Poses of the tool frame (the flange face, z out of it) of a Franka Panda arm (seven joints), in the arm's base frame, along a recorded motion.
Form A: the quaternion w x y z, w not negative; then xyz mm.
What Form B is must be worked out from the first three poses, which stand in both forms.
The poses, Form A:
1: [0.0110 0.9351 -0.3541 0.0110 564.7 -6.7 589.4]
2: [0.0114 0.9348 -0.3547 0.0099 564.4 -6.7 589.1]
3: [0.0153 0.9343 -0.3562 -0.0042 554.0 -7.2 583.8]
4: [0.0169 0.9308 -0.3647 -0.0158 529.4 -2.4 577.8]
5: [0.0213 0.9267 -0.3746 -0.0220 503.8 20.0 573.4]
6: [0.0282 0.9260 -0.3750 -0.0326 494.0 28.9 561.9]
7: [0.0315 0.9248 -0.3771 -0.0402 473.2 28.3 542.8]
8: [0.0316 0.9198 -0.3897 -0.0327 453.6 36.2 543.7]
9: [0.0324 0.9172 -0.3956 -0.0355 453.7 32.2 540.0]
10: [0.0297 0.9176 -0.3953 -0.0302 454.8 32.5 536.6]
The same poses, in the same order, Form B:
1: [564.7 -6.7 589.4 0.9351 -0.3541 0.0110 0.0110]
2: [564.4 -6.7 589.1 0.9348 -0.3547 0.0099 0.0114]
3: [554.0 -7.2 583.8 0.9343 -0.3562 -0.0042 0.0153]
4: [529.4 -2.4 577.8 0.9308 -0.3647 -0.0158 0.0169]
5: [503.8 20.0 573.4 0.9267 -0.3746 -0.0220 0.0213]
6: [494.0 28.9 561.9 0.9260 -0.3750 -0.0326 0.0282]
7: [473.2 28.3 542.8 0.9248 -0.3771 -0.0402 0.0315]
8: [453.6 36.2 543.7 0.9198 -0.3897 -0.0327 0.0316]
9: [453.7 32.2 540.0 0.9172 -0.3956 -0.0355 0.0324]
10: [454.8 32.5 536.6 0.9176 -0.3953 -0.0302 0.0297]
